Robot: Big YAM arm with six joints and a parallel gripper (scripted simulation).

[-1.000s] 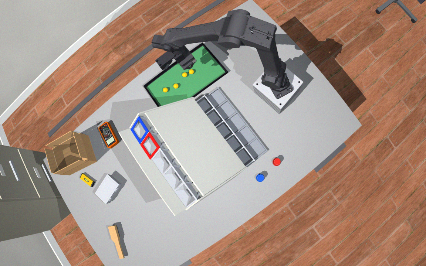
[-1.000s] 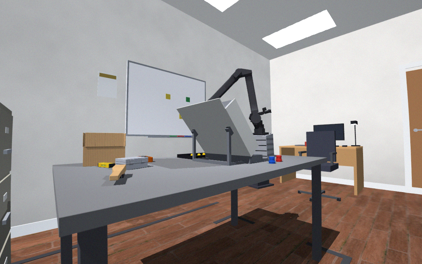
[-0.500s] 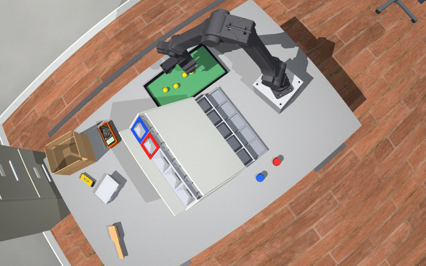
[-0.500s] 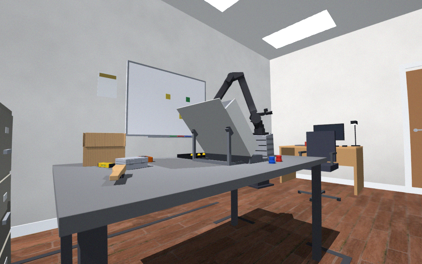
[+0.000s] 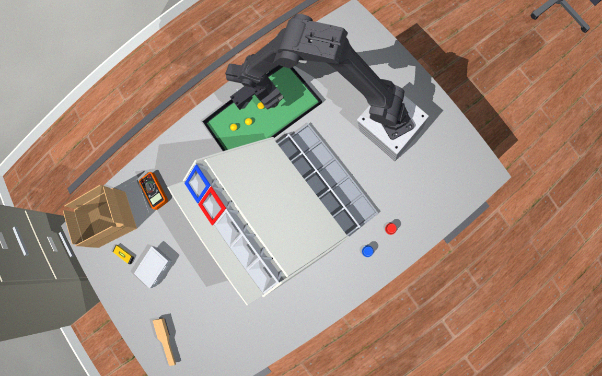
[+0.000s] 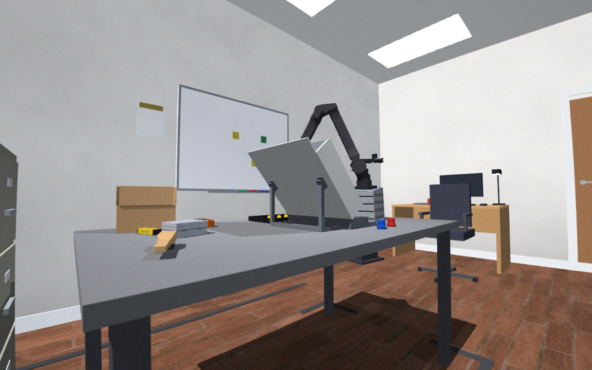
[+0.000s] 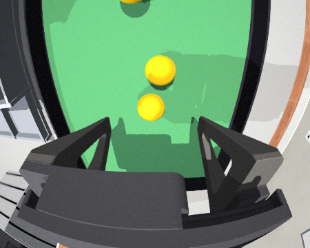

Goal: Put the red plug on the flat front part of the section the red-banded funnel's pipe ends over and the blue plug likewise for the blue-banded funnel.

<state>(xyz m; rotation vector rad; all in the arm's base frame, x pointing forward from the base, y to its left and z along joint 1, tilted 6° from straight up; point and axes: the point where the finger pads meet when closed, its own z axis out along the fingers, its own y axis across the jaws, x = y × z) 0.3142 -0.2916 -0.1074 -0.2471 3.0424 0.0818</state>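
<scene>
My gripper is now 50 mm short of the green tray, 20 mm to the right of it and 40 mm above it. The rest, counted from my hand: multimeter 530 mm ahead, 80 mm to the left, 30 mm below; sloped cover 110 mm ahead, 360 mm to the left, 160 mm above; grey case 650 mm ahead, 330 mm to the left, 20 mm below.
</scene>
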